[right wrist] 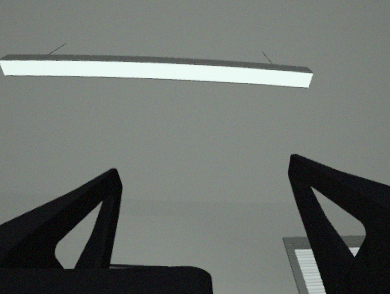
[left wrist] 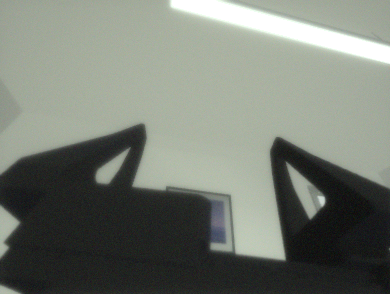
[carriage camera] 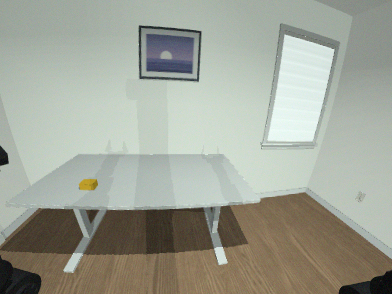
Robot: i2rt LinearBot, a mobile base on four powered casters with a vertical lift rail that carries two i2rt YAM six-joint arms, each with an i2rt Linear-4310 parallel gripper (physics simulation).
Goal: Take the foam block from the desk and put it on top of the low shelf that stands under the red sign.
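Places are measured from the left arm's base along level axes (x right, y back, z down), in centimetres.
Pixels of known places: left gripper, between the fingertips: (left wrist: 208, 137); right gripper, between the fingertips: (right wrist: 203, 171).
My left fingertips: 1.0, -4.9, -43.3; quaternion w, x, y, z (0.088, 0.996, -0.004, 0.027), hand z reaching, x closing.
Behind a point stands the place of what it marks, as x, y, z.
A yellow-orange foam block (carriage camera: 88, 184) {-34.2, -63.9, 10.3} lies on the left part of the white desk (carriage camera: 135, 187) {-6.0, -71.1, 14.4}, near its front edge, in the carriage view. My left gripper (left wrist: 208, 137) {1.0, -4.9, -43.3} is open and empty; its fingers point up toward the ceiling. My right gripper (right wrist: 203, 171) {64.4, -2.5, -43.7} is open and empty, also pointing up toward the ceiling. Both grippers are well away from the block. The low shelf and the red sign do not show in these views.
The desk stands before the far wall on two white legs, with feet reaching forward on the wooden floor (carriage camera: 290, 240) {135.0, -87.2, 86.4}. A framed picture (carriage camera: 170, 54) {5.8, -134.8, -79.9} hangs above it. A window (carriage camera: 301, 90) {153.6, -161.5, -61.4} is at the right. Dark arm parts show at the carriage view's lower corners.
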